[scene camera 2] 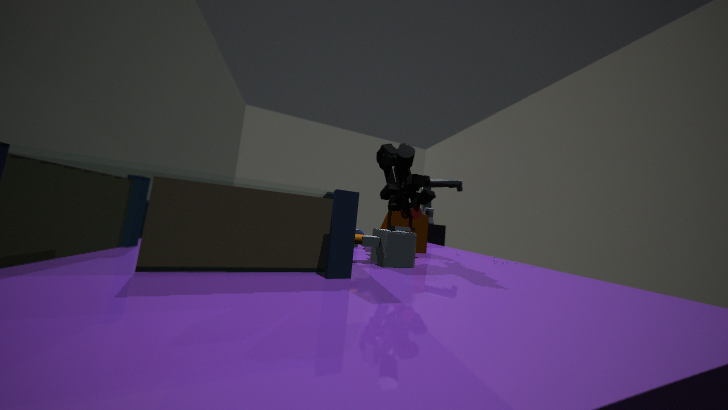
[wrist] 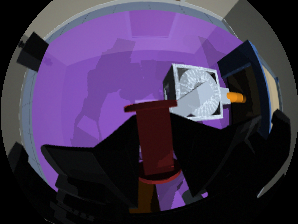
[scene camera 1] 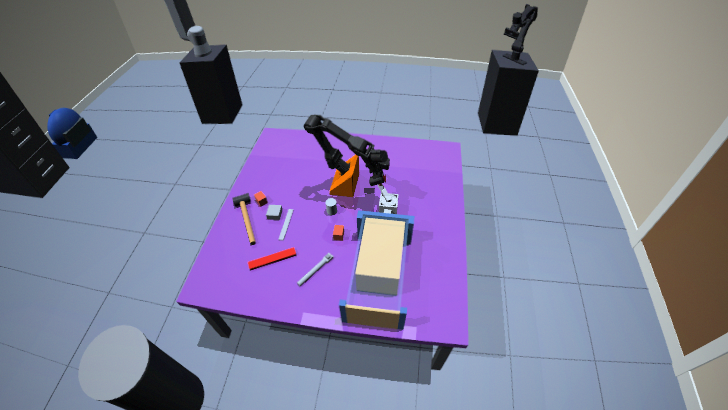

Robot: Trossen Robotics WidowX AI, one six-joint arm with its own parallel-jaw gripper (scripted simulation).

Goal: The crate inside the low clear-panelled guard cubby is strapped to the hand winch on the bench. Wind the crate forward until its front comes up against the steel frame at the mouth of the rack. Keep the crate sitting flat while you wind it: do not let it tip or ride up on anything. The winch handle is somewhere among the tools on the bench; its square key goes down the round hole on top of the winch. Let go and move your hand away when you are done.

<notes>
In view: my gripper [scene camera 2: 413, 217], a clear-panelled cubby [scene camera 2: 75, 214] and a grey winch [scene camera 2: 397, 249].
My gripper also shows in the wrist view [wrist: 150, 117]. The clear-panelled cubby also shows in scene camera 1 [scene camera 1: 374, 295]. The grey winch also shows in the wrist view [wrist: 181, 78].
</notes>
